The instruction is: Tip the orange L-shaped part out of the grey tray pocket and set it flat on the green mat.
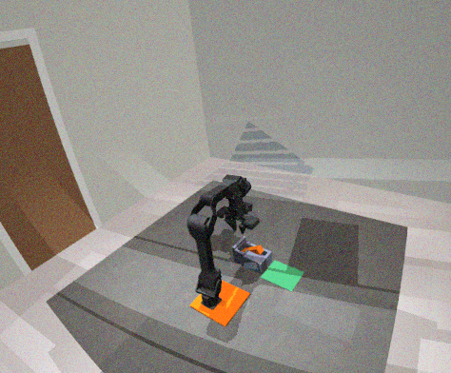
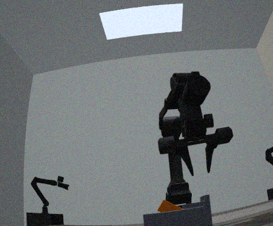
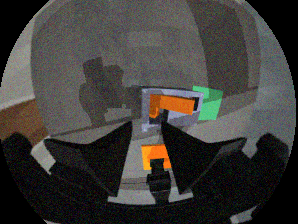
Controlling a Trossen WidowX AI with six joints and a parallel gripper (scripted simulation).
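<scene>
Right now my gripper tip is 10 cm above the orange L-shaped part, 4 cm to the left of it and 1 cm past it. From my gripper tip the other things lie so: tray wall 10 cm below, 9 cm to the right, 3 cm ahead; then green mat 22 cm to the right, 16 cm below, 1 cm behind.
</scene>
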